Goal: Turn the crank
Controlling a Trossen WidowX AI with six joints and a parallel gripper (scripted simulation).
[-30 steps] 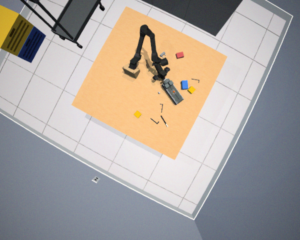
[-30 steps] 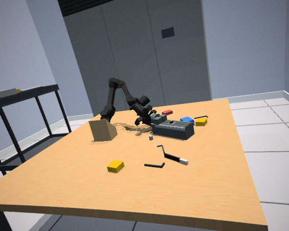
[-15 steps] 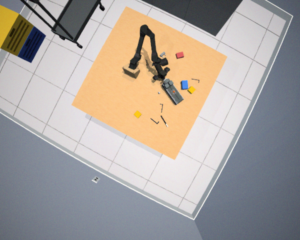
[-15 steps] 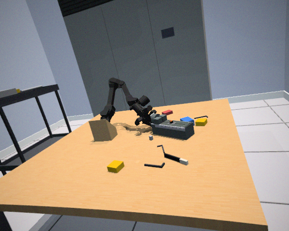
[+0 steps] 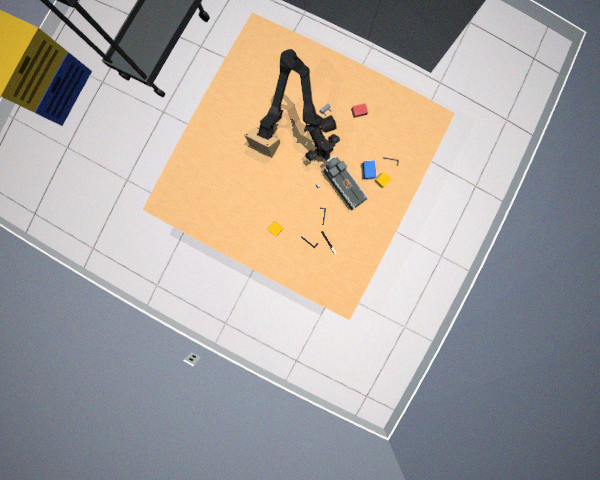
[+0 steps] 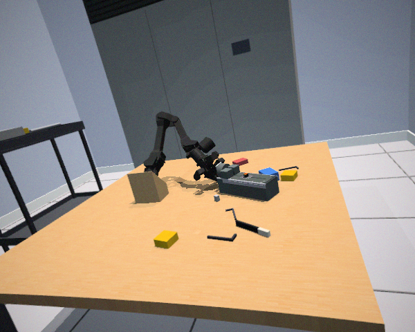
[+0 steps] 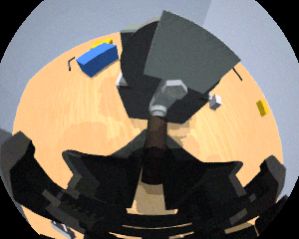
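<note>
Now: gripper tip 30 mm below the dark crank handle, 20 mm past it and 10 mm to the right of it. The rest, counted from my gripper tip: small grey cube 140 mm to the right, 20 mm below; then blue block 220 mm ahead, 50 mm to the left, 10 mm below; then red pointer 140 mm ahead, 90 mm to the right, 50 mm above.
</note>
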